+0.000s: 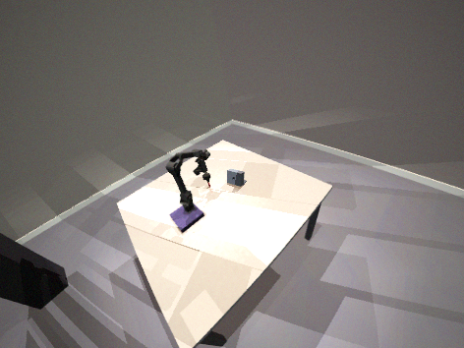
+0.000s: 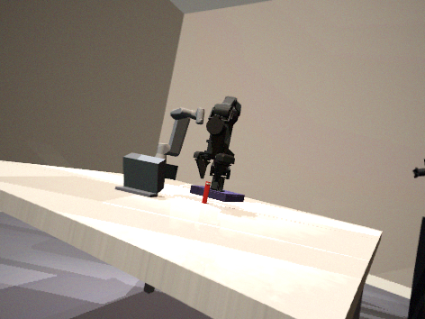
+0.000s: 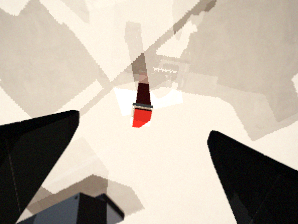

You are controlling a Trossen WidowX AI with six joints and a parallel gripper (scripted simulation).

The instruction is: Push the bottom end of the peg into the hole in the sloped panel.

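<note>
Right now the red peg is 3 cm below my gripper tip. Also, from my gripper tip: sloped panel 19 cm to the right, 14 cm ahead, 2 cm below.
</note>
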